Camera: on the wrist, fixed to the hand. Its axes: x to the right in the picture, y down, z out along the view.
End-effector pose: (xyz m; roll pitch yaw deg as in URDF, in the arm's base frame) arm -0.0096 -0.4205 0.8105 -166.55 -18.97 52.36
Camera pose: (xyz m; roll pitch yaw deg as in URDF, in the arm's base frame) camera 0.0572 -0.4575 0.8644 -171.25 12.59 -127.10
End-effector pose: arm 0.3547 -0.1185 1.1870 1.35 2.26 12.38
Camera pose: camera 0.3663 -0.0505 1.1239 20.72 4.09 -166.80
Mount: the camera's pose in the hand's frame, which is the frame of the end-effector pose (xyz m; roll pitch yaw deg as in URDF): 0.0284 0.0624 -0.0635 22.11 6.33 -179.03
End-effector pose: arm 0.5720 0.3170 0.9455 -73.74 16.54 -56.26
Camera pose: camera 0.5387 0.2886 0.8629 93.97 -15.59 130.33
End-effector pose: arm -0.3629 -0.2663 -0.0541 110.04 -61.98 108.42
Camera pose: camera -0.3810 -0.3331 0.0087 -99.08 60.11 -84.25
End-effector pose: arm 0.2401 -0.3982 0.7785 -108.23 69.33 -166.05
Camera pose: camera 0.2469 -0.3143 0.7380 113.18 -71.37 32.09
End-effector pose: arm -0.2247 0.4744 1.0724 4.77 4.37 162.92
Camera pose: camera -0.2674 0.4169 1.0123 17.28 2.02 -16.64
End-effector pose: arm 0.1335 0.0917 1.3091 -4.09 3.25 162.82
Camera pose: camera 0.0930 0.0438 1.2398 26.14 3.00 -15.77
